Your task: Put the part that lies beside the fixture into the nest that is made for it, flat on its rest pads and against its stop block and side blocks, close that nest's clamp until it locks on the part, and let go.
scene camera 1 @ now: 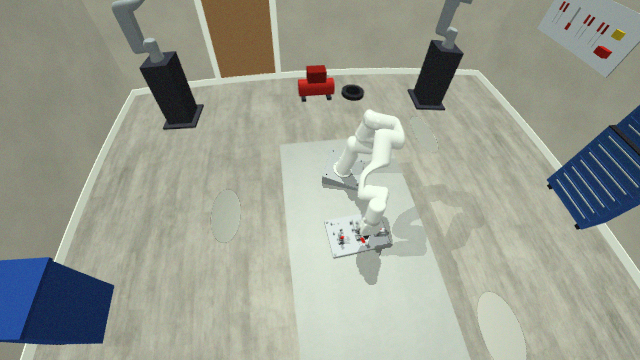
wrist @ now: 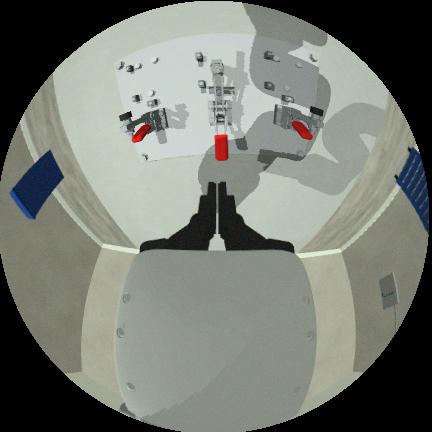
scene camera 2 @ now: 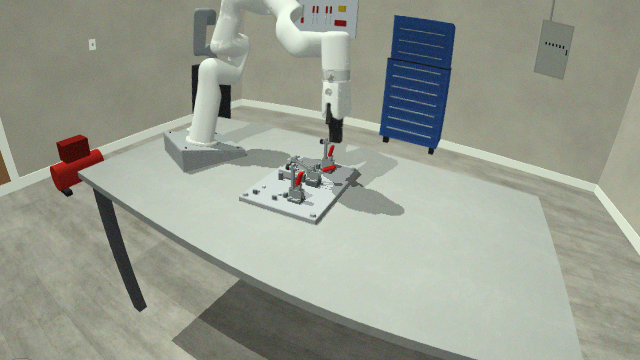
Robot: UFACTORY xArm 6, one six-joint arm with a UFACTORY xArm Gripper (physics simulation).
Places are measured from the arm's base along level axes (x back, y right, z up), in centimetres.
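Pixels of known places: gripper, fingertip midpoint: [scene camera 1: 365,237] [wrist: 216,193] [scene camera 2: 335,142]; arm's base, origin of the base link: [scene camera 1: 342,169] [scene camera 2: 201,141].
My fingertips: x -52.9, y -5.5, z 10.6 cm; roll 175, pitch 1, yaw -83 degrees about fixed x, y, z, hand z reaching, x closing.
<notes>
For each thing: its middle in the pictures, then the offset to it from my fingertips. Level surfaces: height alone.
- fixture plate, body centre: [wrist: 218,92] [scene camera 2: 303,183] [scene camera 1: 357,233] dx +9.1, dy +0.8, dz -15.4 cm
- middle clamp's handle, body centre: [wrist: 220,133] [scene camera 2: 323,169] [scene camera 1: 361,238] dx +3.2, dy -0.1, dz -9.3 cm
- grey table, its level: dz -16.1 cm
The fixture plate [scene camera 1: 336,251] [scene camera 2: 300,212] [wrist: 175,75] carries three red-handled clamps. The middle clamp's handle [scene camera 1: 363,240] [scene camera 2: 329,169] [wrist: 221,147] lies low and its long arm [wrist: 218,80] reaches over the middle nest. The clamp in the wrist view's left [wrist: 157,120] and the one in its right [wrist: 283,116] have raised arms. My gripper [scene camera 2: 336,140] [wrist: 216,193] is shut and empty, above the fixture's edge, close to the middle handle in the wrist view. Small grey shapes sit under the middle arm; whether the part is among them I cannot tell. No part shows beside the plate.
The plate stands on the grey table [scene camera 1: 330,310] [scene camera 2: 425,260]. Small stop blocks and round pads stand up from the plate around the clamps. The raised outer clamps stand on either side of the middle one. The robot's base plinth [scene camera 2: 195,157] is at the table's back left in scene camera 2.
</notes>
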